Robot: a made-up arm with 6 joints.
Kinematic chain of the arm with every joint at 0, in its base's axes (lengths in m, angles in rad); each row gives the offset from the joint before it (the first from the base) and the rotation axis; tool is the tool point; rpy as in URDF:
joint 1: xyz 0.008 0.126 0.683 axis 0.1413 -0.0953 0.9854
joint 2: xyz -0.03 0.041 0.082 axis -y
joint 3: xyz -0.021 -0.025 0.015 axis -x
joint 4: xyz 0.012 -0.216 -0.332 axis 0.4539 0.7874 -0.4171
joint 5: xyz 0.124 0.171 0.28 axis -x
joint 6: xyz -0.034 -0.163 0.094 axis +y
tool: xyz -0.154 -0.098 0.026 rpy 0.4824 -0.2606 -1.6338
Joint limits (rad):
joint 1: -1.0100..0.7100
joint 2: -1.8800..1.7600
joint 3: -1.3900..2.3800
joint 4: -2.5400..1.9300
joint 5: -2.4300..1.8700
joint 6: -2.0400..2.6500
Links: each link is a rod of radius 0.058 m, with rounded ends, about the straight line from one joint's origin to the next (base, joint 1, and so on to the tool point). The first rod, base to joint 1, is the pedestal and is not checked.
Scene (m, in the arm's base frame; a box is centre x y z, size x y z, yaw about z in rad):
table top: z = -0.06
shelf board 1: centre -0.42 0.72 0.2 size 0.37 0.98 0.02 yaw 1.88
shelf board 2: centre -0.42 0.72 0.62 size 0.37 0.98 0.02 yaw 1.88
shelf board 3: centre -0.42 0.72 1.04 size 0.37 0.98 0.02 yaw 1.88
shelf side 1: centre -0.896 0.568 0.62 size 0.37 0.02 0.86 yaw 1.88
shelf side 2: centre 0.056 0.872 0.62 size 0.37 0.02 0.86 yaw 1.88
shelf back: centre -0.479 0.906 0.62 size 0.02 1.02 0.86 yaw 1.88
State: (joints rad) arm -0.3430 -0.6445 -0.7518 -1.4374 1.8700 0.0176
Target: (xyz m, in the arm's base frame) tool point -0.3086 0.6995 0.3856
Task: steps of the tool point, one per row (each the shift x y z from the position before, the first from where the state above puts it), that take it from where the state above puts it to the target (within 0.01 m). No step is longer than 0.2 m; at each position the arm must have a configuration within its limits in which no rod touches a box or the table.
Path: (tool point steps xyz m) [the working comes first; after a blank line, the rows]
Joints at the target: -0.5876 -0.0201 -0.5600 -1.4430 1.8700 0.0036
Straight joint move there: touches shelf board 2.

1: 0.0312 -0.1146 -0.0024
2: 0.0403 -0.1290 -0.0009
3: 0.0501 -0.1371 0.0033
4: -0.0040 0.0513 -0.1442
5: 0.0436 0.0138 -0.1576
6: 0.0881 -0.0329 -0.1467
7: -0.0404 0.0942 -0.0292
8: -0.0382 0.1095 -0.0009
9: -0.0243 0.1185 0.0301

